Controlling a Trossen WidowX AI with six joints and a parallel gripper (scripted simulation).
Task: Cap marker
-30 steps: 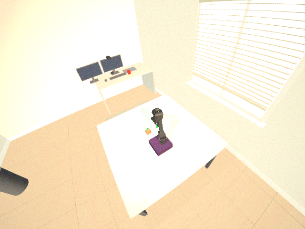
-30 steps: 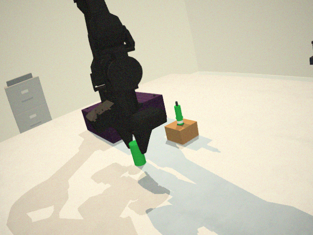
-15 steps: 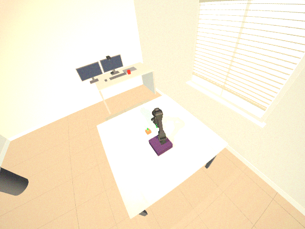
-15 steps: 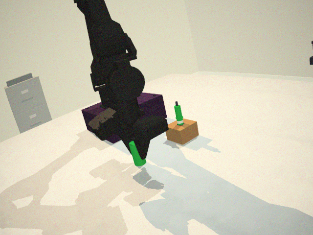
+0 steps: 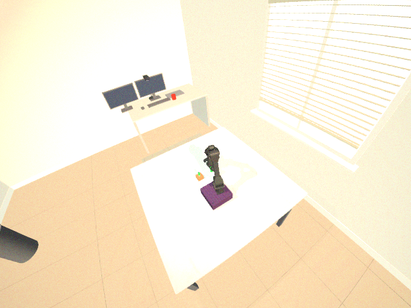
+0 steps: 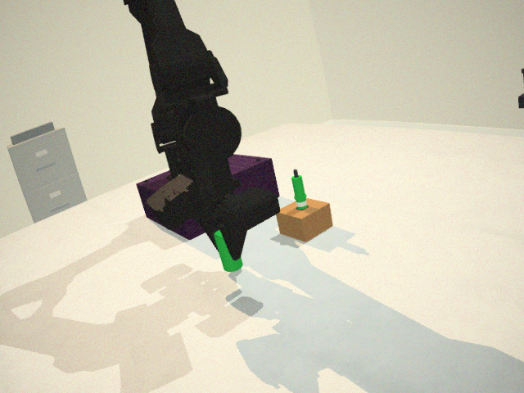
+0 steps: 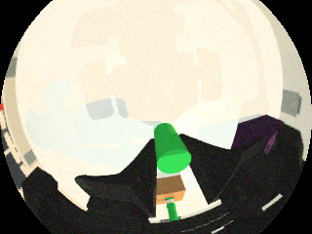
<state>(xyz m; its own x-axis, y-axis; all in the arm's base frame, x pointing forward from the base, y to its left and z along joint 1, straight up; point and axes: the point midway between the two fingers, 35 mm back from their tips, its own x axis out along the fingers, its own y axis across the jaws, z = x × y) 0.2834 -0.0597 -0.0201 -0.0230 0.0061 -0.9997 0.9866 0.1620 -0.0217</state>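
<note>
Now: gripper tip 140 mm to the right of the holder block, 20 mm past it and 10 mm above it. Also, from my gripper tip: green cap: 10 mm above.
</note>
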